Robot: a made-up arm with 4 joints.
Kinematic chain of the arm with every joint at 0, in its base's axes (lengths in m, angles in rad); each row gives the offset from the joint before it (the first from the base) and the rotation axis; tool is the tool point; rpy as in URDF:
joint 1: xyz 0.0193 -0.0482 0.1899 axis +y
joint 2: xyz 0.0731 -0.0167 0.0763 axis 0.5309 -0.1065 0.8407
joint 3: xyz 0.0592 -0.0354 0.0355 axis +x
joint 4: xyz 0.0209 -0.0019 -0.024 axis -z
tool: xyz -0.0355 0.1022 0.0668 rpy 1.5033 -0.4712 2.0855
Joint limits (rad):
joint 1: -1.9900..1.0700
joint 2: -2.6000..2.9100
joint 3: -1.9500..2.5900
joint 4: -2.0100..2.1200
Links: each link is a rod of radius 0.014 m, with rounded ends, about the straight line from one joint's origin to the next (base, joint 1, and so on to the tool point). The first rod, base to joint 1, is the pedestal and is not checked.
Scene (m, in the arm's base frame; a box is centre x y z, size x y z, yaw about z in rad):
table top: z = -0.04
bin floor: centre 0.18 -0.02 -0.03 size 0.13 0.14 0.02 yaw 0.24
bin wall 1: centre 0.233 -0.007 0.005 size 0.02 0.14 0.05 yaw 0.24
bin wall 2: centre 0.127 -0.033 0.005 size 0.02 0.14 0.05 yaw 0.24
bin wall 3: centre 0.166 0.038 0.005 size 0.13 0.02 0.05 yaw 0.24
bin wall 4: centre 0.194 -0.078 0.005 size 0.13 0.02 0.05 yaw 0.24
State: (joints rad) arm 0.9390 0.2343 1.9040 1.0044
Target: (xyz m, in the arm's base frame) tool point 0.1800 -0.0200 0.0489
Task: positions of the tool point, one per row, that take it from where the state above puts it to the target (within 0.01 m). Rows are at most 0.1 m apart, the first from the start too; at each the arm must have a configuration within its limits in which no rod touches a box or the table.
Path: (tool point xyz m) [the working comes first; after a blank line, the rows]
Joints at the target: 1.0479 2.0837 2.5900 -0.3193
Straight joint move there: touches bin wall 1, bin wall 4.

1: 0.2954 -0.1476 0.1297
2: 0.2852 -0.1457 0.1491
3: 0.2694 -0.1361 0.1581
4: 0.2502 -0.1158 0.1634
5: 0.2372 -0.0839 0.1112
6: 0.2118 -0.0510 0.0723
7: 0.1800 -0.0200 0.0489

